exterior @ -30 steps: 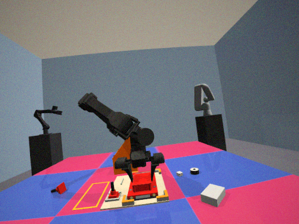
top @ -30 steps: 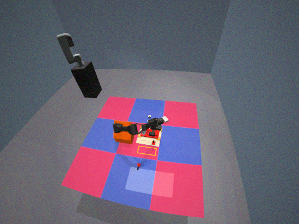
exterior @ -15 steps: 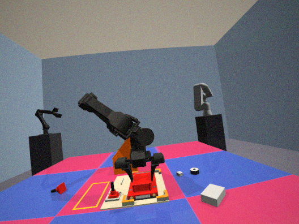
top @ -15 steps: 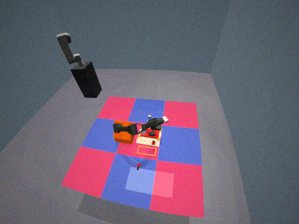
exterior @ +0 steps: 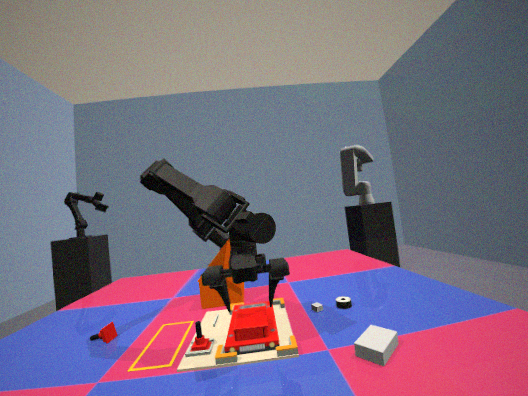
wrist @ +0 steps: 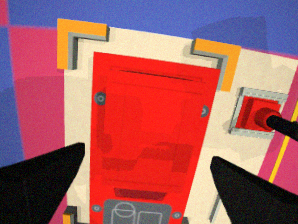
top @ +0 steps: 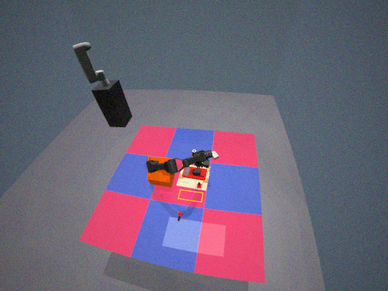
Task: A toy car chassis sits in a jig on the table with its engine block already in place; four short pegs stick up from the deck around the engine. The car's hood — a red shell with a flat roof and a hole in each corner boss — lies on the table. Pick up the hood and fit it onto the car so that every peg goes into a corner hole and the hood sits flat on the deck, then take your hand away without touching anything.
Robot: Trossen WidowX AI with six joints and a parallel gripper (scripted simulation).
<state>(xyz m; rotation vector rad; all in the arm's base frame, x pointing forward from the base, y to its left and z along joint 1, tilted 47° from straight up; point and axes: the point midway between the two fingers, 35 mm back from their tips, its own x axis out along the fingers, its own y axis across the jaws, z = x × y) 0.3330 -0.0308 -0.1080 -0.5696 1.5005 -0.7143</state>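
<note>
My gripper tip is 2 cm above the red hood. Round my gripper tip: grey engine block: 1 cm ahead, 4 cm below; then black tyre: 7 cm behind, 25 cm to the left, 6 cm below.
</note>
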